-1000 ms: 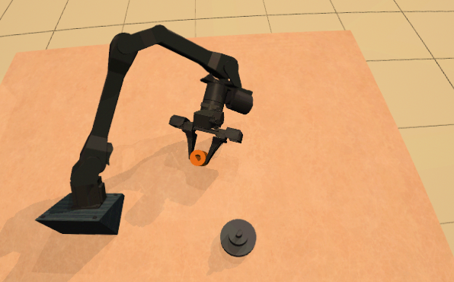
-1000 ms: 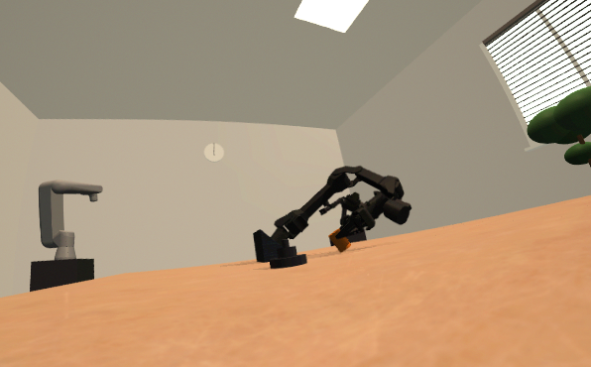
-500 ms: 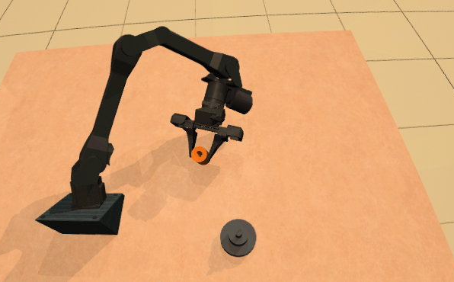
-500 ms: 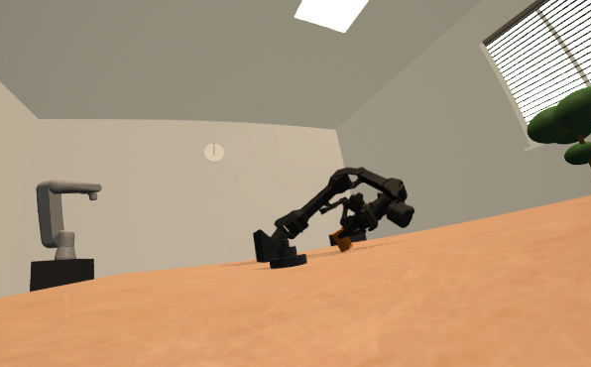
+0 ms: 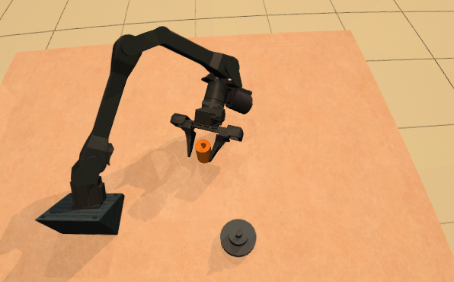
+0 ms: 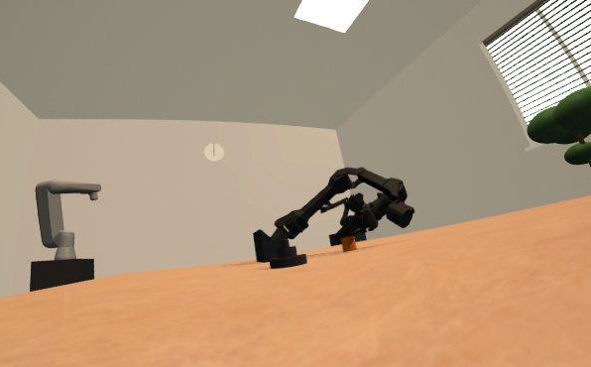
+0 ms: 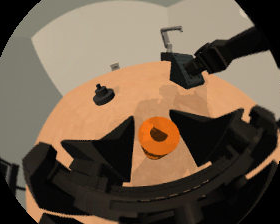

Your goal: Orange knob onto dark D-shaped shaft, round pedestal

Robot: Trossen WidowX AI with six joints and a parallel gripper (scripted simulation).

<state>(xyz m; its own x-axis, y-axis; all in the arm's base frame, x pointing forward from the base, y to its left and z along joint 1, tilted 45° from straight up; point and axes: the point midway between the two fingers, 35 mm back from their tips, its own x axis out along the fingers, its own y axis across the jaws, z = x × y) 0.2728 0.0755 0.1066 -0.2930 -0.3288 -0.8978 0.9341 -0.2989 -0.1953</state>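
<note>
My gripper tip is now 30 mm to the right of the orange knob, 20 mm above it and 10 mm short of it. From my gripper tip the other things lie so: dark round pedestal 200 mm to the right, 80 mm ahead, 20 mm below.
</note>
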